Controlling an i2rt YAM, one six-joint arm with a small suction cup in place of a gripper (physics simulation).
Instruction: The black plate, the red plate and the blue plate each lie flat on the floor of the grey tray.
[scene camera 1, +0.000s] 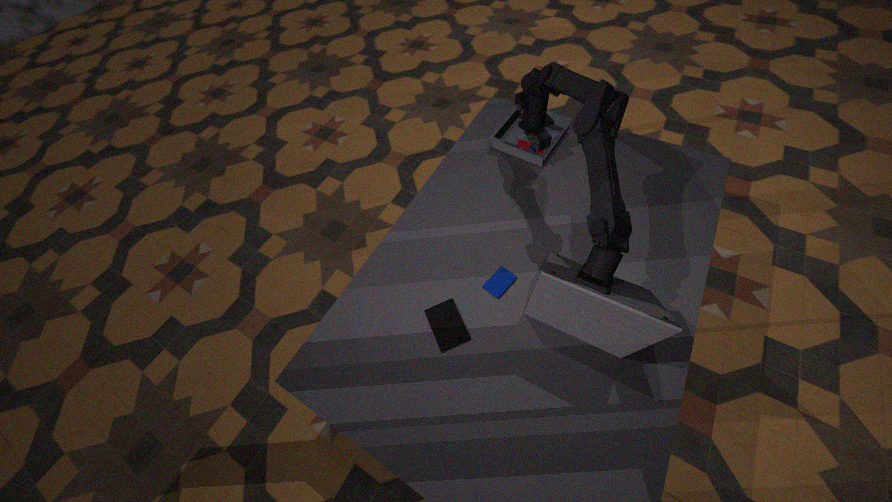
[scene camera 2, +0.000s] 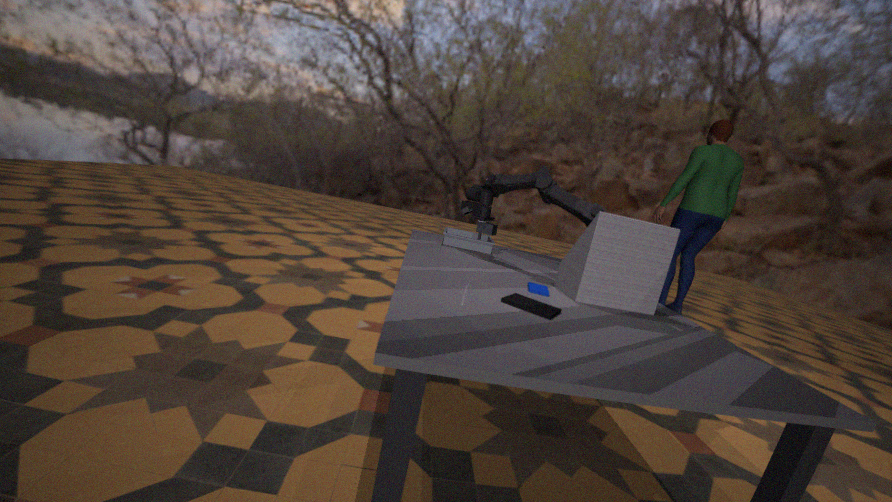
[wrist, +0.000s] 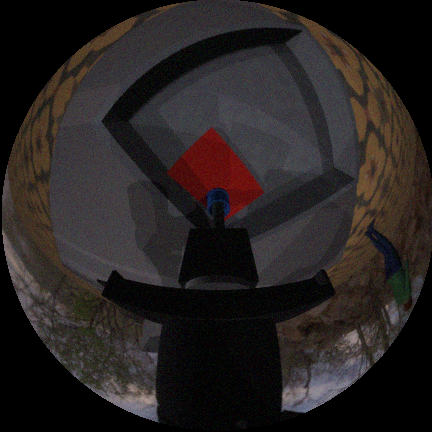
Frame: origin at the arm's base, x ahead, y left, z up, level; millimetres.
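Seen in the pictures: hand, tool point: (scene camera 2: 477, 248) (wrist: 217, 194); arm's base, link origin: (scene camera 1: 594, 279) (scene camera 2: 611, 245).
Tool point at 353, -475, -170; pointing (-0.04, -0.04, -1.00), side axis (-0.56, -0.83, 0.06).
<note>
Offsets run from my tool point to a thing's top centre, as dx, dy, dz.
The red plate {+18, -12, +8} (scene camera 1: 523, 144) (wrist: 213, 165) lies flat on the floor of the grey tray {+44, -81, +45} (scene camera 1: 513, 152) (scene camera 2: 460, 240) (wrist: 132, 137) at the far end of the table. My suction cup (scene camera 1: 534, 146) (scene camera 2: 483, 235) (wrist: 218, 198) hangs inside the tray, just over the plate's near corner, and holds nothing. The blue plate {-145, +522, +4} (scene camera 1: 499, 282) (scene camera 2: 538, 289) and the black plate {-80, +712, +4} (scene camera 1: 447, 324) (scene camera 2: 531, 306) lie flat on the table near the arm's base, far from the tray.
A large grey box (scene camera 1: 592, 315) (scene camera 2: 617, 262) stands by the arm's base, next to the blue plate. A person in a green top (scene camera 2: 705, 180) (wrist: 397, 278) stands behind the table. The table's far edge runs just past the tray.
</note>
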